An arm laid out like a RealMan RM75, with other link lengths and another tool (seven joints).
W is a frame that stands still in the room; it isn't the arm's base.
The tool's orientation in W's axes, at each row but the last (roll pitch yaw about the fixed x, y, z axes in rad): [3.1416 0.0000 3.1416]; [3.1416 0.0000 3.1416]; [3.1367 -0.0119 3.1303]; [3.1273 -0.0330 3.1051]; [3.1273 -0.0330 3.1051]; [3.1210 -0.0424 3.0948]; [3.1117 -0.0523 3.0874]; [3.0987 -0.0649 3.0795]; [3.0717 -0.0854 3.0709]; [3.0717 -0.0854 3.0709]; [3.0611 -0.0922 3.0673]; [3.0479 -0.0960 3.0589]
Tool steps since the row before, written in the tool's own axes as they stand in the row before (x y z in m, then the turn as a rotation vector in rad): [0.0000 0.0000 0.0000 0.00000 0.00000 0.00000]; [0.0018 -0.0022 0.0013 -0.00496 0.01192 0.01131]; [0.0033 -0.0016 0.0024 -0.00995 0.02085 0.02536]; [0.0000 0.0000 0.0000 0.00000 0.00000 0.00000]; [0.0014 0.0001 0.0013 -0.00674 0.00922 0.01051]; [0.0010 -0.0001 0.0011 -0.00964 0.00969 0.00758]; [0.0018 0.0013 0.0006 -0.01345 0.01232 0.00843]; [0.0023 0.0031 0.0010 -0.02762 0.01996 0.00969]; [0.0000 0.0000 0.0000 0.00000 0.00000 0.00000]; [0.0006 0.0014 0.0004 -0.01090 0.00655 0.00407]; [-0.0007 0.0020 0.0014 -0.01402 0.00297 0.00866]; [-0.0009 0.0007 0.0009 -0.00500 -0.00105 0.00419]
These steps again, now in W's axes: [0.0000 0.0000 0.0000 0.00000 0.00000 0.00000]; [-0.0018 -0.0022 -0.0013 0.00496 0.01192 -0.01131]; [-0.0033 -0.0016 -0.0024 0.00988 0.02086 -0.02537]; [0.0000 0.0000 0.0000 0.00000 0.00000 0.00000]; [-0.0014 0.0002 -0.0013 0.00673 0.00913 -0.01059]; [-0.0010 0.0000 -0.0011 0.00977 0.00940 -0.00778]; [-0.0018 0.0014 -0.0005 0.01367 0.01184 -0.00875]; [-0.0022 0.0033 -0.0007 0.02820 0.01864 -0.01060]; [0.0000 0.0000 0.0000 0.00000 0.00000 0.00000]; [-0.0005 0.0015 -0.0002 0.01101 0.00606 -0.00452]; [0.0007 0.0021 -0.0013 0.01342 0.00267 -0.00965]; [0.0009 0.0007 -0.0009 0.00450 -0.00103 -0.00473]
